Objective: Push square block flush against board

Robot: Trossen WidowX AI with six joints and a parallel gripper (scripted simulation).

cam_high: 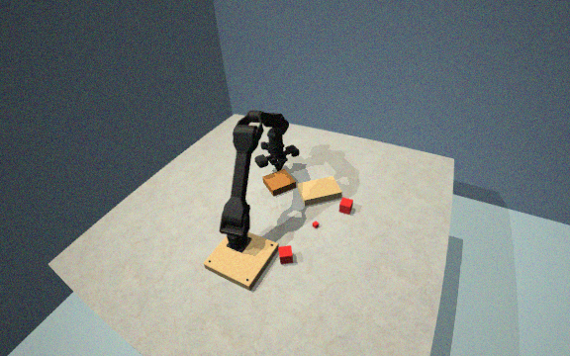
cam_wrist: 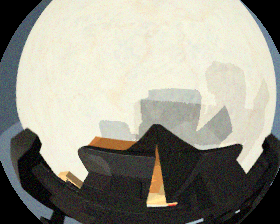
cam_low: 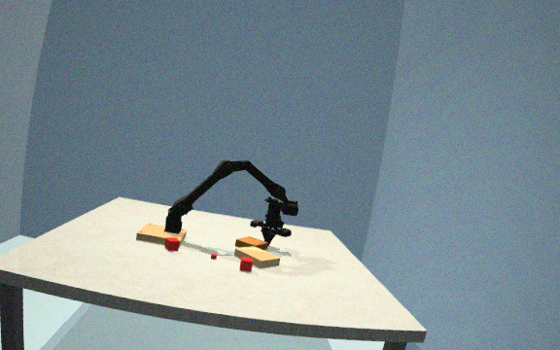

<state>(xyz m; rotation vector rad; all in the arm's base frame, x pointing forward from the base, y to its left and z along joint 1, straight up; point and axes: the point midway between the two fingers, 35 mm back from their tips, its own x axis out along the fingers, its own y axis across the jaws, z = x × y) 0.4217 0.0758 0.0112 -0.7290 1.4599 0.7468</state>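
Right now the square block is 7 cm behind my gripper tip, 4 cm to the right of it and 1 cm above it. The rest, counted from my gripper tip: board (22 cm to the right, 6 cm behind, 1 cm above); then tiny red cube (27 cm to the right, 23 cm behind).
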